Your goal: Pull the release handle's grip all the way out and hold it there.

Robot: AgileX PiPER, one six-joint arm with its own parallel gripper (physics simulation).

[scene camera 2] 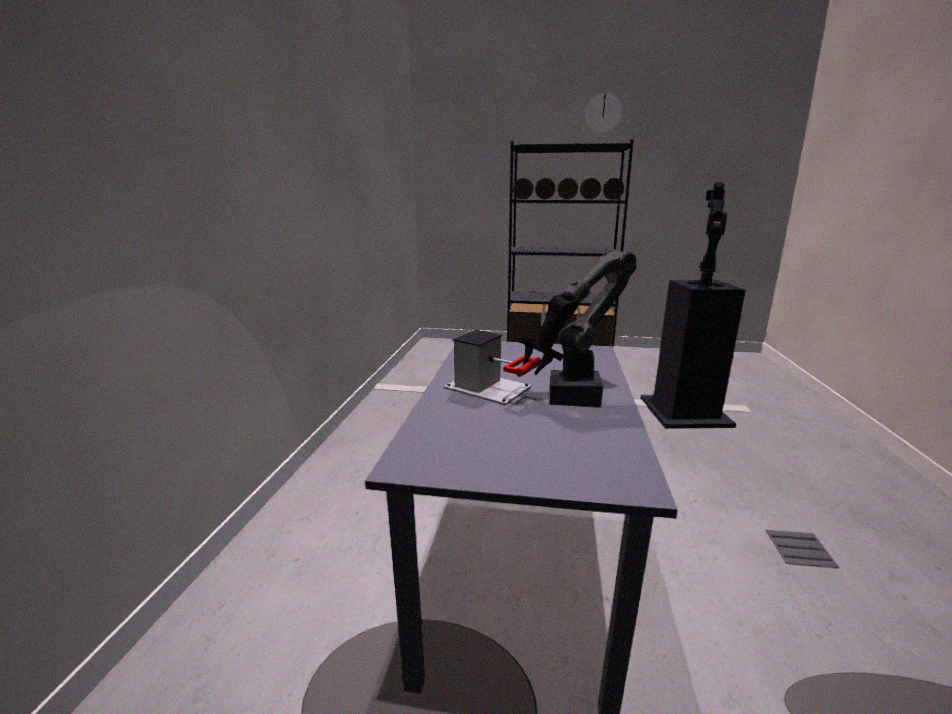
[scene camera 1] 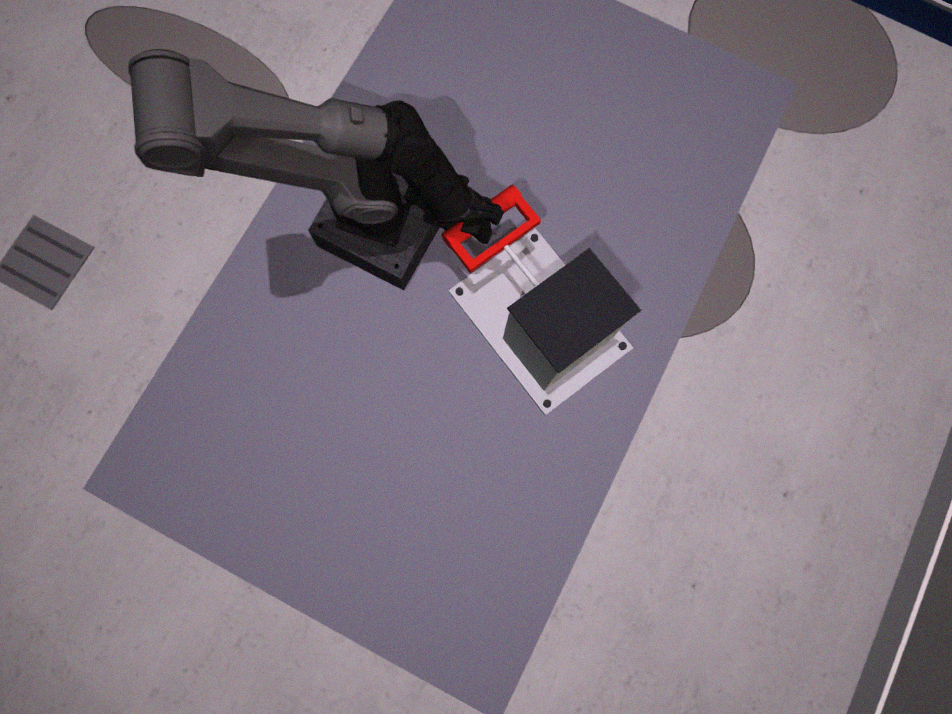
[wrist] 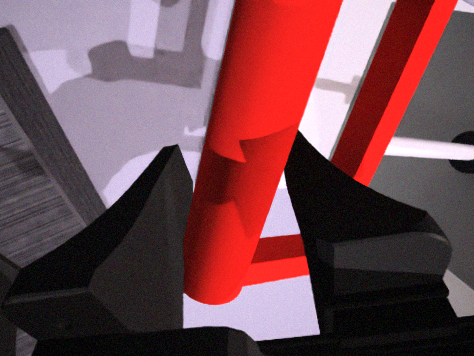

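The red rectangular release handle (scene camera 1: 530, 218) (scene camera 2: 509, 369) stands out from the grey box (scene camera 1: 572, 311) (scene camera 2: 476, 365) on a white rod (scene camera 1: 521, 265) (wrist: 420, 148). A length of the rod shows between them. The handle's round outer bar, the grip (wrist: 270, 65), runs steeply through the wrist view. My gripper (scene camera 1: 490, 222) (scene camera 2: 533, 365) (wrist: 232, 155) is shut on the grip, one finger on each side, near one end of the bar. Its inner finger reaches into the handle's opening. The rod's far end is hidden inside the box.
The box stands on a white base plate (scene camera 1: 492, 315) with dark corner bolts, on the blue-grey table (scene camera 1: 346, 461) (scene camera 2: 530, 461). The arm's dark base (scene camera 1: 369, 249) (scene camera 2: 575, 389) is close beside the handle. A black pedestal (scene camera 2: 699, 353) with another arm stands beyond the table.
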